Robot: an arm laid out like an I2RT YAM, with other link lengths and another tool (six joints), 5 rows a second.
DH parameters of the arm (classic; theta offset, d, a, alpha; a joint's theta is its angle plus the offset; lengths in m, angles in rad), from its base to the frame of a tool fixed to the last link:
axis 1: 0 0.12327 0.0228 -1.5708
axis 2: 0 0 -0.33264 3.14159
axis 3: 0.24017 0 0.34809 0
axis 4: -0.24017 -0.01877 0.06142 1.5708
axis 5: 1.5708 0.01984 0 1.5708
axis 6: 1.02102 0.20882 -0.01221 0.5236
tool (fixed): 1.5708 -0.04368 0 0
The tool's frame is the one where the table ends.
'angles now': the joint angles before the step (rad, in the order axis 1, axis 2, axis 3, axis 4, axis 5, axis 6). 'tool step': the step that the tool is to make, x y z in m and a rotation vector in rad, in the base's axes. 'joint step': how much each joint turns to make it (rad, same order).
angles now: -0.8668, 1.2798, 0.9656, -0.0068, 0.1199, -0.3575
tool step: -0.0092, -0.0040, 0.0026, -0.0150, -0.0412, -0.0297
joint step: -0.0190, -0.0207, -0.0304, 0.0447, 0.0036, 0.0244
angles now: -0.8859, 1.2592, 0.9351, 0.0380, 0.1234, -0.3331
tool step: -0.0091, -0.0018, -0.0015, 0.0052, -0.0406, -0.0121
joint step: -0.0258, -0.0198, -0.0313, 0.0293, -0.0228, 0.0301
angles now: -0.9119, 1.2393, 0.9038, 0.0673, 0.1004, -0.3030
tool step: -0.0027, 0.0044, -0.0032, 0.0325, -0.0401, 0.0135
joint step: -0.0143, -0.0155, -0.0198, -0.0006, -0.0406, 0.0424
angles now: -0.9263, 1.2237, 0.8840, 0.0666, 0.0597, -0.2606
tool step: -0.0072, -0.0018, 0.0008, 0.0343, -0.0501, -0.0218
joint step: -0.0211, -0.0119, -0.0091, -0.0038, -0.0158, 0.0587
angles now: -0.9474, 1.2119, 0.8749, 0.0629, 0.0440, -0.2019
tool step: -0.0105, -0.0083, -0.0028, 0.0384, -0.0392, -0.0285
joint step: -0.0377, 0.0022, -0.0035, -0.0052, -0.0237, 0.0495
